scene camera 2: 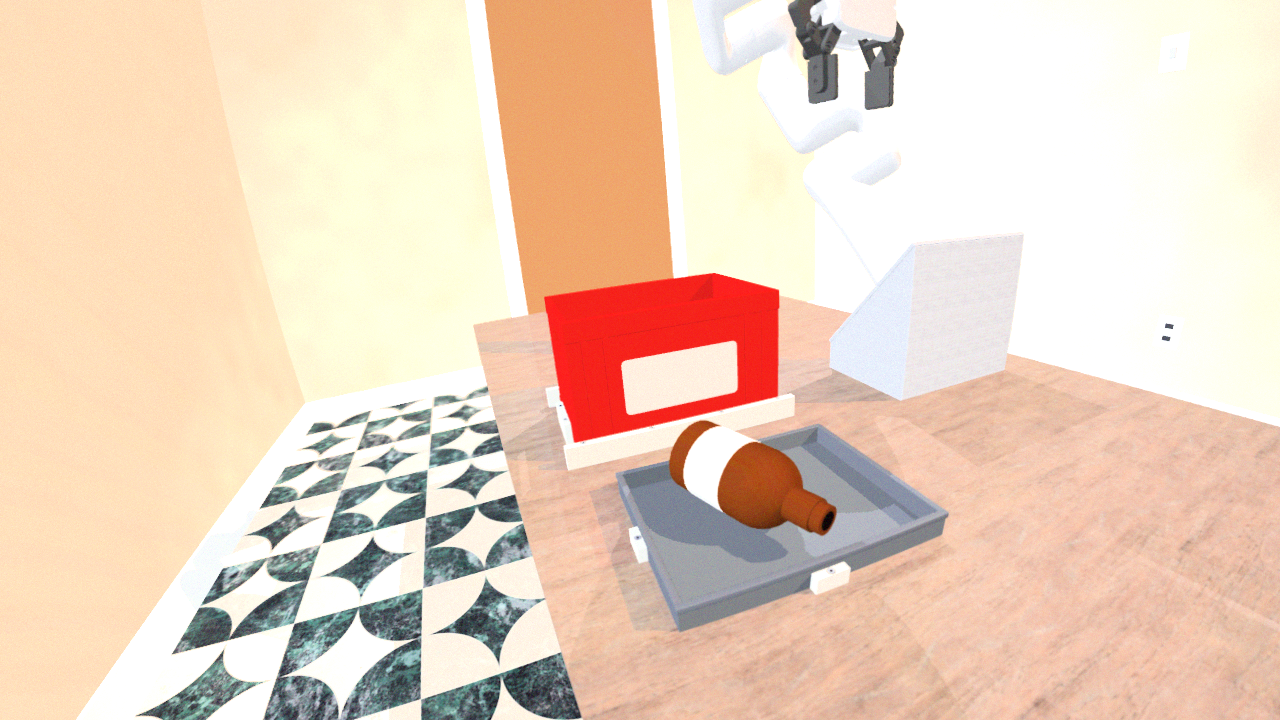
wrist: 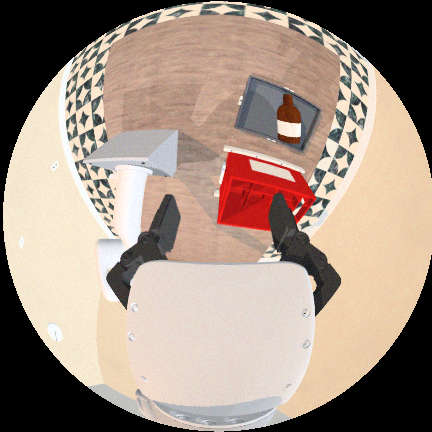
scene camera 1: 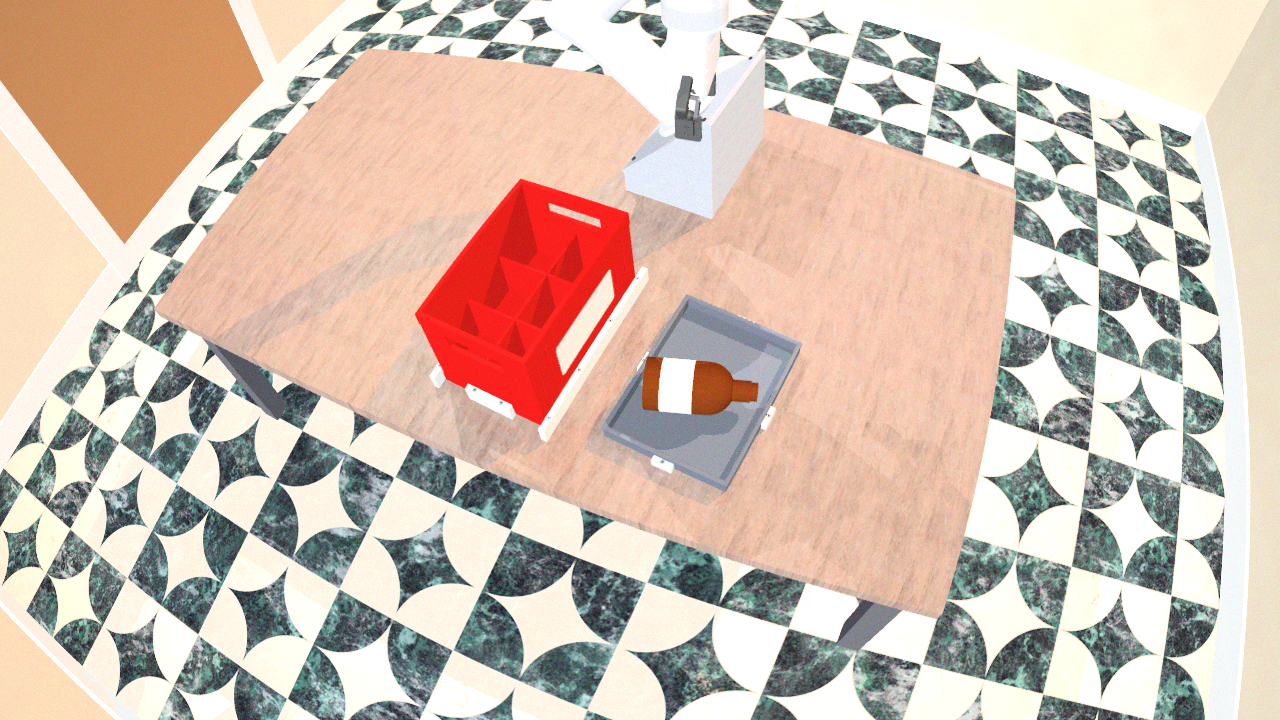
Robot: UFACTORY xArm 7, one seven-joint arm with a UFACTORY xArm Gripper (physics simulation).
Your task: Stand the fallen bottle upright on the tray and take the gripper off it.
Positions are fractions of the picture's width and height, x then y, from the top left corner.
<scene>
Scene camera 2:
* gripper: 0.67, 0.15
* brown bottle: 0.59, 0.68
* white strip: 0.47, 0.63
</scene>
